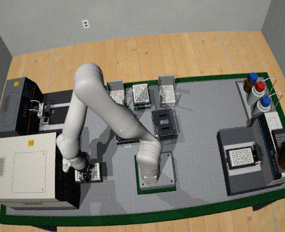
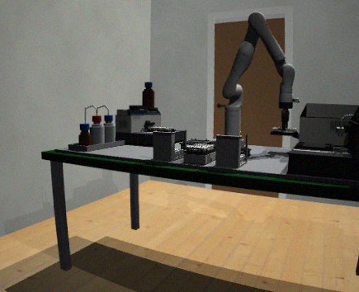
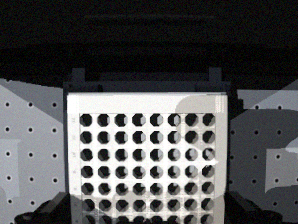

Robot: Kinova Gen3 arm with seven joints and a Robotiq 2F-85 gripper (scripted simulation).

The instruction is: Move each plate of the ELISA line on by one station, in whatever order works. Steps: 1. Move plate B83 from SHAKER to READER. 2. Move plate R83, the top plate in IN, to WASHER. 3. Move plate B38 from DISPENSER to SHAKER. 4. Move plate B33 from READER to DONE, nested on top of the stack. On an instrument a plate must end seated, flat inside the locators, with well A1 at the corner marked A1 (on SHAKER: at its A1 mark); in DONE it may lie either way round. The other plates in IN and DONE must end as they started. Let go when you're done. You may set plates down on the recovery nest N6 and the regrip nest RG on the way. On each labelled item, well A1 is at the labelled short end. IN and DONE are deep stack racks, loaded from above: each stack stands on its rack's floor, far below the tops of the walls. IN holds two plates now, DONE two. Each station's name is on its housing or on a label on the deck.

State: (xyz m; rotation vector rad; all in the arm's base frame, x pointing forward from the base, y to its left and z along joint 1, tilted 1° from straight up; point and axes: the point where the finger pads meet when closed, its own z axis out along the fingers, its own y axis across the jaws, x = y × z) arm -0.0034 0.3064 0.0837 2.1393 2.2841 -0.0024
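Now: hand 3 cm above the dark reader tray. The rest, counted from my hand: N6 nest (29 cm ahead, 18 cm to the right, 10 cm below); washer tray (36 cm ahead, 19 cm to the left, 5 cm below); white reader housing (2 cm behind, 29 cm to the left, 10 cm above).
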